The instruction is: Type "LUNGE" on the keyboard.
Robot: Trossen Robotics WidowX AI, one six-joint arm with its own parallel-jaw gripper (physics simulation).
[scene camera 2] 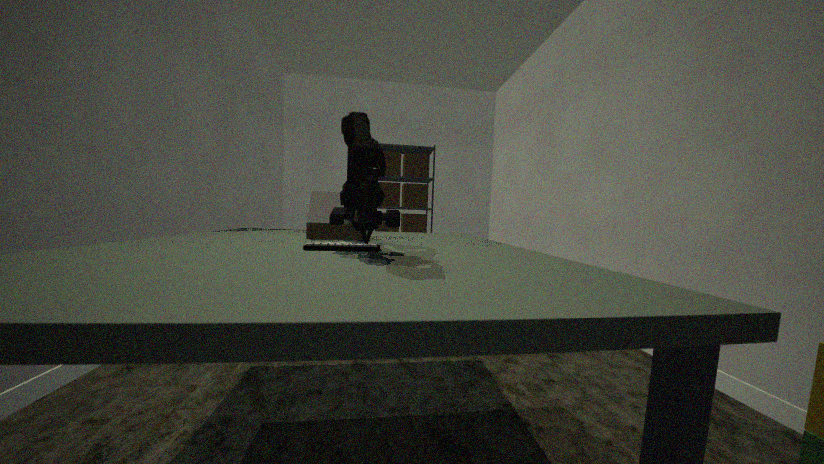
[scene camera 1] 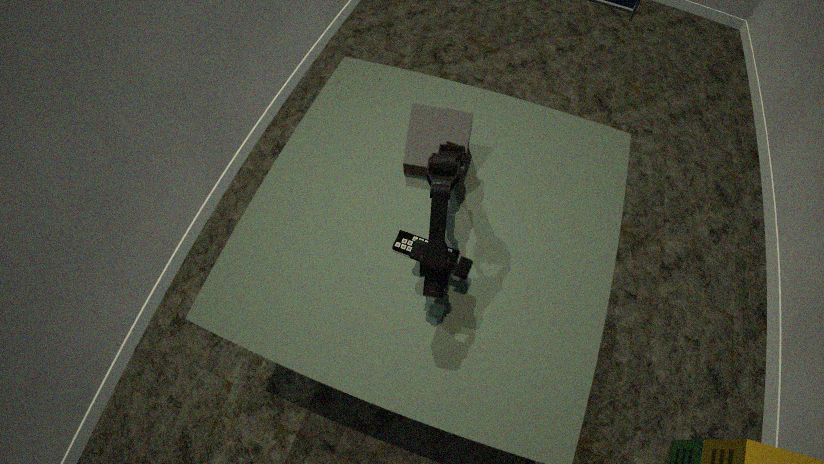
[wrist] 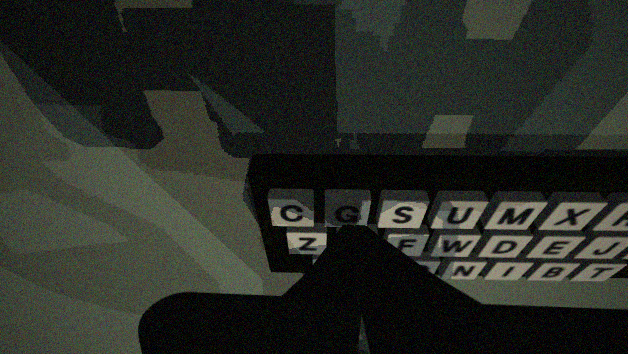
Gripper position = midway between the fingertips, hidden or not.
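Note:
My gripper (scene camera 2: 366, 243), (wrist: 352, 236) is visible, together with a black keyboard (wrist: 545, 218).

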